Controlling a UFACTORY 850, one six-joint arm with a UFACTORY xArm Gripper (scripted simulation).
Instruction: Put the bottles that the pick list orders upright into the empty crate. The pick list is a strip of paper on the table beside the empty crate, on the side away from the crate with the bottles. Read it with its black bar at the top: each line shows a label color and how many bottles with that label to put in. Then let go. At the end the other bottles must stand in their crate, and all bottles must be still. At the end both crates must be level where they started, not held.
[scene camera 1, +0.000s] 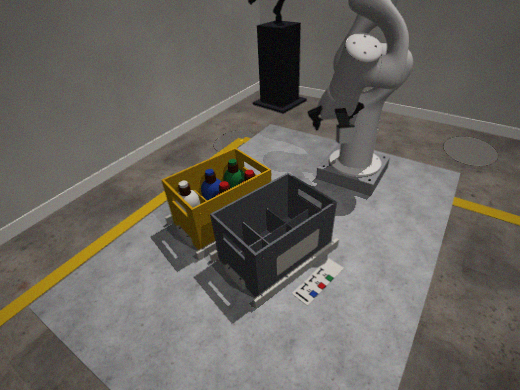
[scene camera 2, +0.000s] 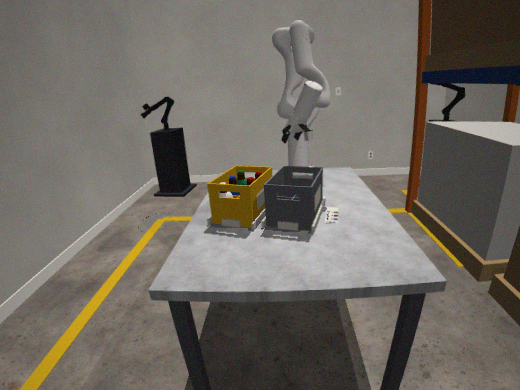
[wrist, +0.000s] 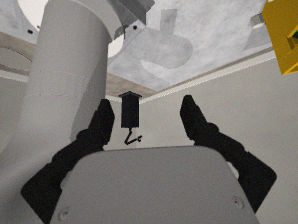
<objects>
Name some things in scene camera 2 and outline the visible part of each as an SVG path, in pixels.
A grey crate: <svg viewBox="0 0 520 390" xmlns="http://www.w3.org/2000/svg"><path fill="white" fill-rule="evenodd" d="M282 166L264 184L266 226L278 227L278 221L298 223L299 230L311 231L315 182L317 183L315 216L323 199L323 167ZM293 173L313 173L313 179L293 178Z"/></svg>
A yellow crate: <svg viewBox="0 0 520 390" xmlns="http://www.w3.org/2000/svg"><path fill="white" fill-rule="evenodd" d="M234 166L207 183L212 223L222 224L222 218L240 220L241 227L251 228L251 223L265 208L264 184L272 177L272 169L270 167ZM219 191L240 192L240 195L233 195L233 198L219 197ZM229 184L230 176L235 176L238 179L237 173L239 170L254 173L261 171L263 173L249 186Z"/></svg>
</objects>
